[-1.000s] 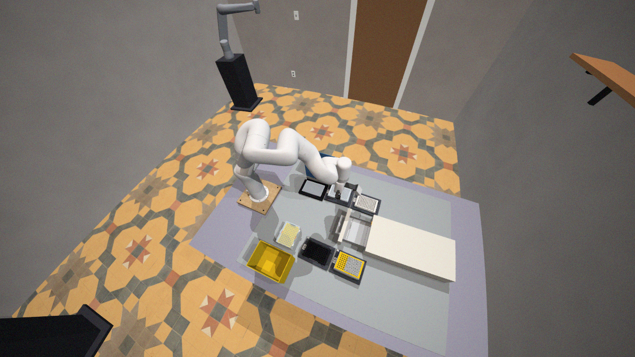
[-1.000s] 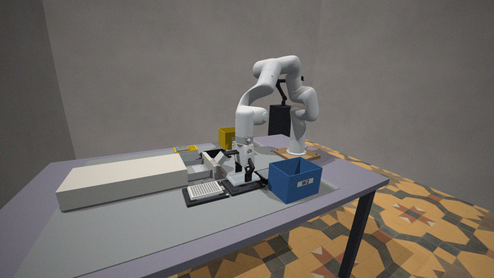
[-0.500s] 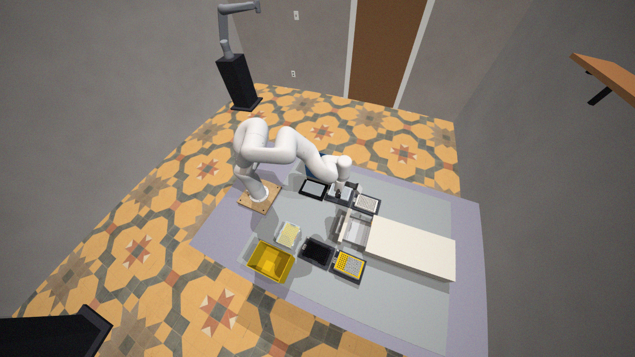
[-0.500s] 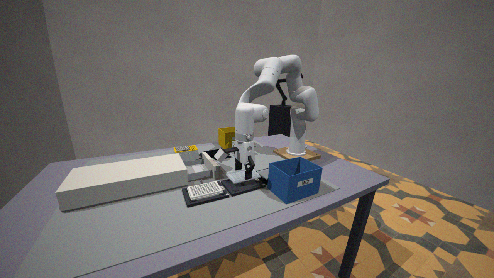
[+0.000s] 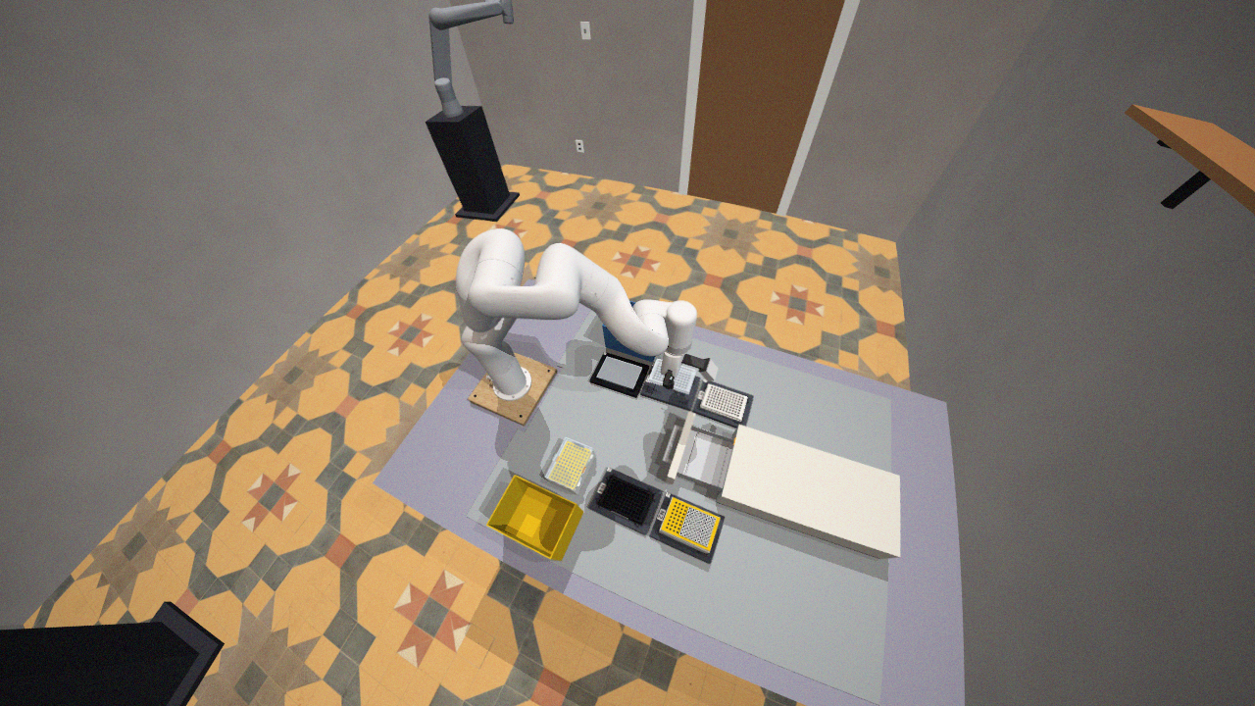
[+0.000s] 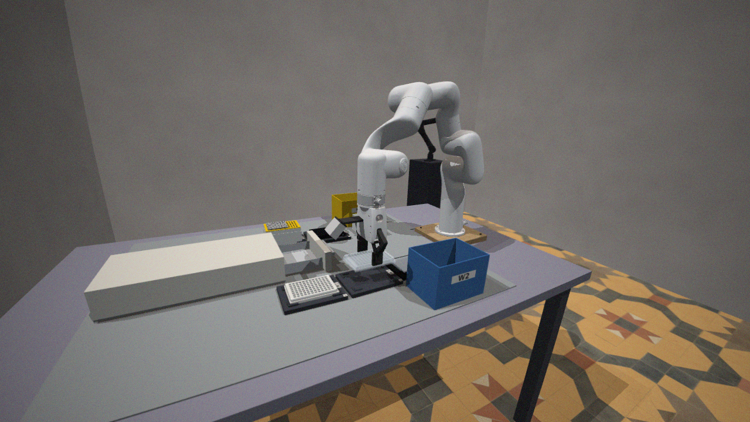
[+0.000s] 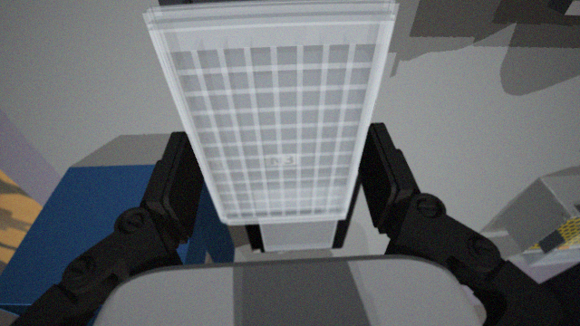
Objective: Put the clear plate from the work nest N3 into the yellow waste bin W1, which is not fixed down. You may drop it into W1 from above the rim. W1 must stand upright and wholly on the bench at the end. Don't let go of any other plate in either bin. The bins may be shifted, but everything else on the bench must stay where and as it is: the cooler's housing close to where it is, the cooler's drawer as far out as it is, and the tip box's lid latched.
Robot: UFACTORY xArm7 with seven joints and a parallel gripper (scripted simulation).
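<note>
Now: hand 49 cm to the left of the yellow bin W1, 24 cm past it and 5 cm above it. Round my hand: blue bin W2: 16 cm behind, 15 cm to the left, 5 cm below; white plate: 17 cm ahead, 7 cm below, 2 cm to the right; clear plate: 1 cm below.
</note>
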